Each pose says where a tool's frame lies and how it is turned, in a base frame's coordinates. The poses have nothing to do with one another.
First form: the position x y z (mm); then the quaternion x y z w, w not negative.
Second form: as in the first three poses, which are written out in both.
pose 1, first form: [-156.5 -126.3 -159.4 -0.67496 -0.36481 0.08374 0.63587]
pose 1, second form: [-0.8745 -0.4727 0.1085 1.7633 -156.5 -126.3 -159.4]
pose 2, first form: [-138.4 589.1 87.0 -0.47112 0.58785 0.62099 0.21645]
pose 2, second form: [-0.4826 0.6021 0.6361 2.7052 -138.4 589.1 87.0]
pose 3, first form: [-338.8 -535.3 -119.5 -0.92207 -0.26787 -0.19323 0.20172]
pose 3, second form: [-0.9414 -0.2735 -0.1973 2.7354 -338.8 -535.3 -119.5]
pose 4, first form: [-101.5 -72.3 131.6 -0.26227 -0.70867 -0.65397 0.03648]
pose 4, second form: [-0.2624 -0.7091 -0.6544 3.0686 -101.5 -72.3 131.6]
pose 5, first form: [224.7 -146.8 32.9 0.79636 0.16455 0.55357 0.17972]
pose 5, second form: [0.8095 0.1673 0.5627 2.7802 224.7 -146.8 32.9]
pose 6, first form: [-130.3 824.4 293.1 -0.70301 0.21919 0.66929 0.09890]
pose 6, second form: [-0.7065 0.2203 0.6726 2.9435 -130.3 824.4 293.1]
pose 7, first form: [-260.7 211.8 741.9 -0.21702 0.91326 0.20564 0.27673]
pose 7, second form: [-0.2258 0.9504 0.2140 2.5808 -260.7 211.8 741.9]
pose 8, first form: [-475.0 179.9 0.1 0.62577 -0.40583 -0.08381 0.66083]
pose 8, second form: [0.8338 -0.5407 -0.1117 1.6978 -475.0 179.9 0.1]
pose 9, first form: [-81.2 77.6 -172.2 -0.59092 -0.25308 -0.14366 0.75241]
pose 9, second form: [-0.8971 -0.3842 -0.2181 1.4382 -81.2 77.6 -172.2]
